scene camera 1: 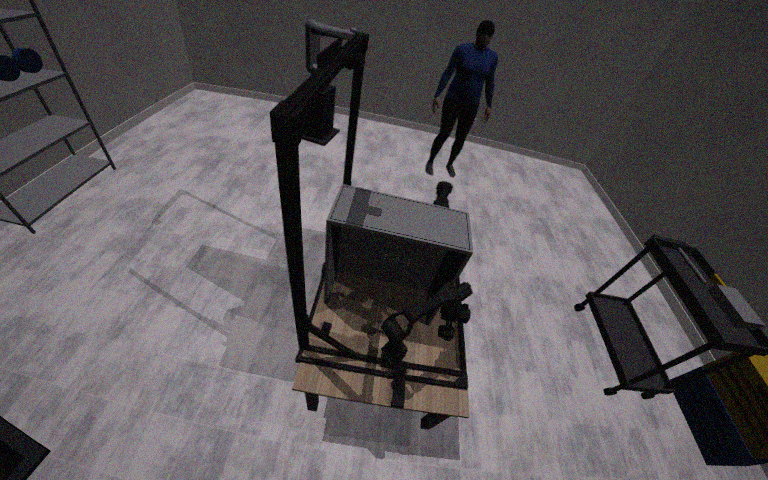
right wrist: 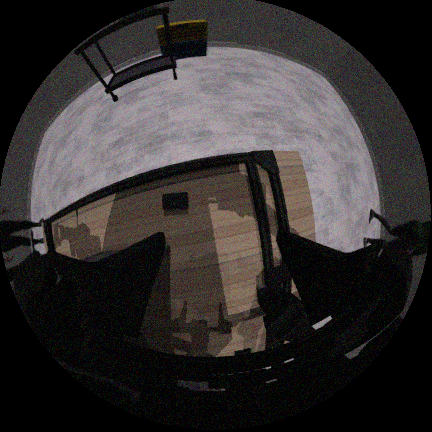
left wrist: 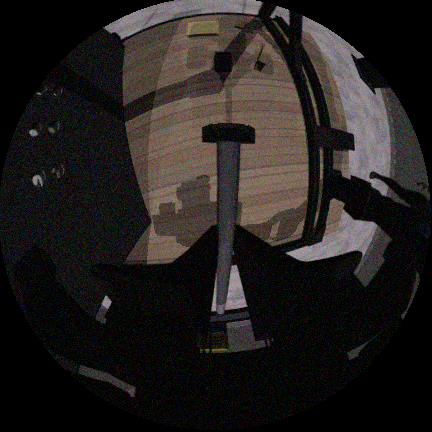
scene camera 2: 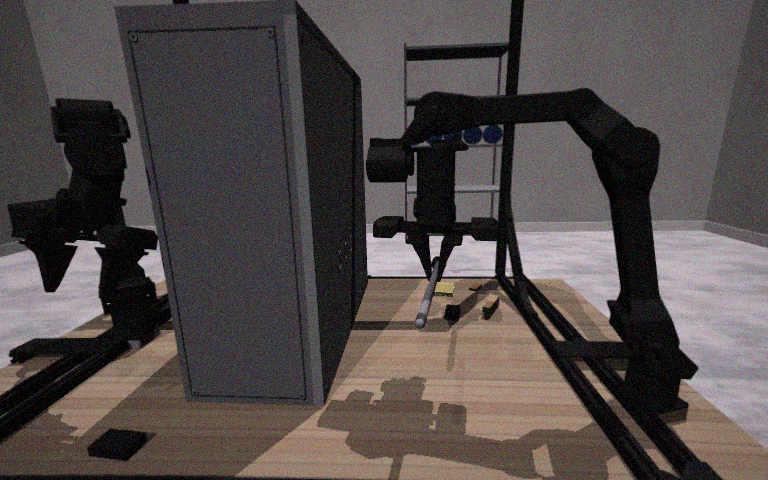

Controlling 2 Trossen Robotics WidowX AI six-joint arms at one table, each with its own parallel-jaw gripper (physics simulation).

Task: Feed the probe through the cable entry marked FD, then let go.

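Places are measured from the left arm's base along level axes (x ahead, y left, z up), in centimetres.
Pixels of known places: left gripper, fingertip midpoint: [left wrist: 224,230] [scene camera 2: 434,281]; right gripper, fingertip midpoint: [right wrist: 222,237] [scene camera 2: 76,295]; left arm's base, origin of the base link: [left wrist: 334,184] [scene camera 2: 650,396]; right arm's base, origin of the base link: [scene camera 1: 388,360] [right wrist: 270,294] [scene camera 2: 135,332].
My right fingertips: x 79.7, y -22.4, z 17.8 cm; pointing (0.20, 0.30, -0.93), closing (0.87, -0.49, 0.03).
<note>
Ahead of a thing's pixels: the offset from my right fingertips to its top centre. "*": to the spot under its first point.
My left gripper [scene camera 2: 434,276] [left wrist: 224,230] is shut on the probe {dx -48.8, dy +11.8, dz +0.8 cm} [scene camera 2: 428,294] [left wrist: 228,170], a thin grey rod with a wide black head, held above the table near that head. Its rounded pale tip points toward scene camera 2 and slightly down. The grey cabinet {dx -31.1, dy -20.8, dz +36.7 cm} [scene camera 2: 220,226] [scene camera 1: 419,223] stands to the left of the probe in scene camera 2, with a gap between. Its dark side panel has several round cable entries {* dx -36.9, dy -7.9, dz +0.4 cm} [left wrist: 38,180]; the FD marking is unreadable. My right gripper [right wrist: 222,237] is open and empty beyond the cabinet's other side; its fingertips are too dark in scene camera 1.
Beyond the probe lie a black block {dx -65.5, dy -14.9, dz -18.3 cm} [scene camera 2: 451,312] [left wrist: 222,61], a yellow block {dx -69.0, dy -30.1, dz -18.6 cm} [scene camera 2: 444,288] [left wrist: 203,28] and a tan block {dx -75.0, dy -13.8, dz -17.0 cm} [scene camera 2: 491,306]. A flat black box {dx -4.8, dy +8.1, dz -18.3 cm} [scene camera 2: 117,444] [right wrist: 175,201] lies near the cabinet. A black frame post [scene camera 2: 512,169] rises behind the left arm.
</note>
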